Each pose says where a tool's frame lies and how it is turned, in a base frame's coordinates. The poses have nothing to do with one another.
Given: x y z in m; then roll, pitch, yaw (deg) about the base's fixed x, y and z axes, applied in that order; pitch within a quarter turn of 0, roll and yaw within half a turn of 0.
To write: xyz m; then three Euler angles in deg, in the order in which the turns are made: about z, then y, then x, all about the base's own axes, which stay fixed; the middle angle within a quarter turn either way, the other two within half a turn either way. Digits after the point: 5 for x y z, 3 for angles.
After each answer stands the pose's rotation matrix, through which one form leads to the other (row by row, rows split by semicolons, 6 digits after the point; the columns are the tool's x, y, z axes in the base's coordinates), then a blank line. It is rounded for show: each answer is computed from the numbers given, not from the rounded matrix.
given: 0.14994, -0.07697, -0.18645, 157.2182, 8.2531, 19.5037
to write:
0.14994, -0.07697, -0.18645, -21.114, 0.259, 155.846
0.932858 0.360216 0.004528; 0.330410 -0.850525 -0.409190; -0.143546 0.383213 -0.912438

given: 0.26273, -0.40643, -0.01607, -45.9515, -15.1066, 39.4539
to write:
0.26273, -0.40643, -0.01607, 21.735, -36.630, -33.235
0.745453 -0.297177 -0.596645; 0.613497 0.655873 0.439831; 0.260616 -0.693913 0.671240

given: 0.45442, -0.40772, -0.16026, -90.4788, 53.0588, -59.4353
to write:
0.45442, -0.40772, -0.16026, 53.540, 59.051, -90.560
0.305613 -0.413610 0.857629; -0.517490 0.683928 0.514244; -0.799253 -0.600974 -0.005022

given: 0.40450, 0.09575, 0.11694, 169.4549, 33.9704, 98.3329
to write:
0.40450, 0.09575, 0.11694, -97.152, 15.111, 147.621
-0.120190 0.957912 0.260688; 0.820571 0.243656 -0.517006; -0.558765 0.151775 -0.815320

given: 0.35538, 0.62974, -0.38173, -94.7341, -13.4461, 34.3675
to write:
0.35538, 0.62974, -0.38173, -16.505, -33.143, -95.501
0.802808 0.237873 -0.546732; 0.549025 0.062691 0.833451; 0.232531 -0.969271 -0.080269

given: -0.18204, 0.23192, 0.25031, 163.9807, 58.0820, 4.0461
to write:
-0.18204, 0.23192, 0.25031, -29.754, -52.593, 146.776
0.527387 0.301473 -0.794341; 0.037305 -0.942246 -0.332839; -0.848806 0.145902 -0.508175

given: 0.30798, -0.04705, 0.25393, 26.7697, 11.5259, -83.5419
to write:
0.30798, -0.04705, 0.25393, -82.998, -25.308, 14.603
0.110208 0.897281 -0.427482; -0.973617 0.010997 -0.227924; -0.199811 0.441323 0.874820

